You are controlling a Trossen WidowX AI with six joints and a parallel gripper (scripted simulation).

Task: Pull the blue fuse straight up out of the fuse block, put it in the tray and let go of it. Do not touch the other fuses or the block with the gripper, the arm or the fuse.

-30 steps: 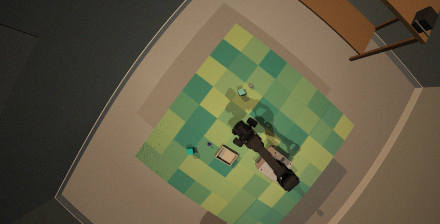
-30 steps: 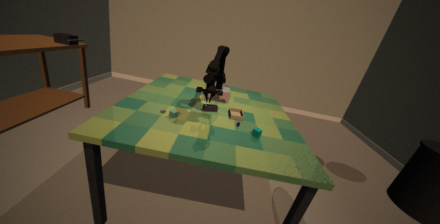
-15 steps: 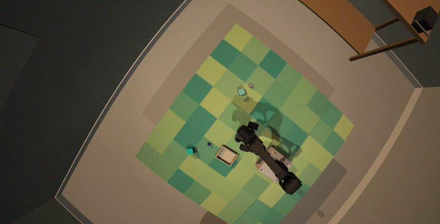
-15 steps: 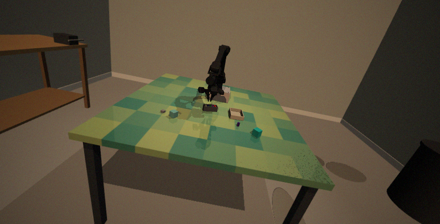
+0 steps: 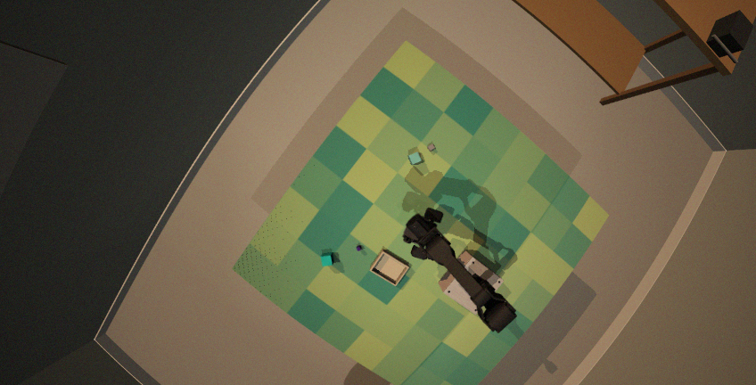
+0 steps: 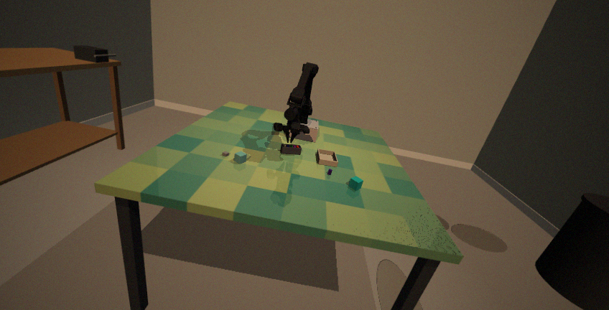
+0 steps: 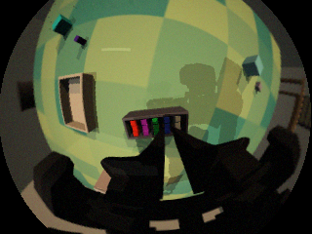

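Now: the blue fuse 3 cm below my gripper tip. Also, from my gripper tip: tan tray: 22 cm to the left, 6 cm below; then small purple piece: 23 cm to the left, 16 cm ahead, 5 cm below; then small grey piece: 29 cm to the right, 16 cm ahead, 5 cm below.
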